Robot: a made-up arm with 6 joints. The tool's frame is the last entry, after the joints.
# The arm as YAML. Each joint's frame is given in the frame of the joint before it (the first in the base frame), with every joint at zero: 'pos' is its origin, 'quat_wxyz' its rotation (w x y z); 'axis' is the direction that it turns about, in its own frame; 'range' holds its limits. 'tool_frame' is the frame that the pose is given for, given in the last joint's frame.
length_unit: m
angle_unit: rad
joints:
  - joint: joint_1
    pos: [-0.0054, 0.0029, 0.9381]
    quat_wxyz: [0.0, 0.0, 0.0, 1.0]
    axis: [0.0, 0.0, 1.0]
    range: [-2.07, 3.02]
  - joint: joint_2
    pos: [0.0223, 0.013, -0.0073]
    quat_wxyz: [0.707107, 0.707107, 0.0, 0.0]
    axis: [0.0, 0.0, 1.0]
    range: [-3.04, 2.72]
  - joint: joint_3
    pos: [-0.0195, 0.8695, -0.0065]
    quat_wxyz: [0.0, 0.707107, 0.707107, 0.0]
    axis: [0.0, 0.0, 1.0]
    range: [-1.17, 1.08]
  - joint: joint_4
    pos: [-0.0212, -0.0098, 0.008]
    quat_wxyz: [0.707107, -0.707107, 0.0, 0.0]
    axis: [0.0, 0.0, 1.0]
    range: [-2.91, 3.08]
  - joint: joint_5
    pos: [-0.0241, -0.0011, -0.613]
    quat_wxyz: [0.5, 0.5, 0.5, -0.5]
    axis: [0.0, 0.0, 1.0]
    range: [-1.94, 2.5]
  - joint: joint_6
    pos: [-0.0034, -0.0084, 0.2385]
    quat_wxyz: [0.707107, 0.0, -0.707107, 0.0]
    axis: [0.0, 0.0, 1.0]
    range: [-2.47, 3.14]
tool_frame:
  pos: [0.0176, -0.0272, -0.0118]
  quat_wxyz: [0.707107, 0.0, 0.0, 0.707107]
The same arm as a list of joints. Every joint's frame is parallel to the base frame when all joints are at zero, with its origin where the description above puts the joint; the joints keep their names.
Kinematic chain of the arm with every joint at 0, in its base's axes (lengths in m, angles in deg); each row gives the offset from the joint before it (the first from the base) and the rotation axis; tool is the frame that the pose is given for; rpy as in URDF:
joint_1: xyz -0.0054 0.0029 0.9381 axis +z
joint_2: xyz -0.0223 -0.013 -0.0073 axis +y
joint_3: xyz 0.0195 -0.0065 0.8695 axis -y
joint_4: xyz 0.0098 -0.008 -0.0212 axis -x
joint_5: xyz 0.613 -0.0011 -0.0241 axis -y
joint_6: xyz -0.0034 -0.2385 -0.0084 axis -x
tool: xyz 0.0118 -0.0176 -0.0272 rpy 0 -90 0
Joint limits (deg, base to tool): -118.6..173.03 -174.18..155.84 -67.04..61.88 -166.73..176.47 -111.15..143.24 -141.52..179.91

